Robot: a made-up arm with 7 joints. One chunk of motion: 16 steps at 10 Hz.
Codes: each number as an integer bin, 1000 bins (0 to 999) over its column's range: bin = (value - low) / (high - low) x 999, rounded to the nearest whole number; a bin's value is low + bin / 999 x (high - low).
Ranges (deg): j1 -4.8..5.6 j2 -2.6..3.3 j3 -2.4..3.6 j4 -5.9..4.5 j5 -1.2..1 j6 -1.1..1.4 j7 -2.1..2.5
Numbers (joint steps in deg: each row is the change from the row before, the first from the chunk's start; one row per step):
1: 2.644 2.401 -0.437 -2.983 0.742 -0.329 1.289
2: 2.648 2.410 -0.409 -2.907 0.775 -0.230 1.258
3: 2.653 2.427 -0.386 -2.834 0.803 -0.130 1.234
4: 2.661 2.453 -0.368 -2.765 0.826 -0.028 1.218
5: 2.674 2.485 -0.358 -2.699 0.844 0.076 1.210
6: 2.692 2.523 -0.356 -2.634 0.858 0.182 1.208
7: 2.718 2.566 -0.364 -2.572 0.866 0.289 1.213
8: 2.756 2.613 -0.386 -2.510 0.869 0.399 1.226
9: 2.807 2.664 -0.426 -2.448 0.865 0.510 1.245
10: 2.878 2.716 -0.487 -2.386 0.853 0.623 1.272
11: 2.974 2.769 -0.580 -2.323 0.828 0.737 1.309
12: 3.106 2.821 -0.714 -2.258 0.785 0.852 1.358
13: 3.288 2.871 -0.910 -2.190 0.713 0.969 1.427
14: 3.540 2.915 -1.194 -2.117 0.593 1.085 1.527
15: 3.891 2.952 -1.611 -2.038 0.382 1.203 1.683
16: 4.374 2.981 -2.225 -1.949 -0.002 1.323 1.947
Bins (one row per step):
1: 715 847 327 280 882 308 736
2: 715 848 332 288 897 348 729
3: 716 851 335 295 910 388 724
4: 717 856 338 301 920 428 721
5: 718 861 340 307 928 470 719
6: 720 867 340 314 935 512 718
7: 722 875 339 320 938 555 719
8: 726 883 335 326 940 599 722
9: 731 891 329 332 938 643 726
10: 738 900 319 338 932 689 732
11: 747 909 303 344 921 734 740
12: 759 918 281 350 901 780 751
13: 777 926 248 356 869 827 766
14: 801 934 201 363 814 873 788
15: 835 940 131 371 718 920 822
16: 881 945 29 380 544 968 879

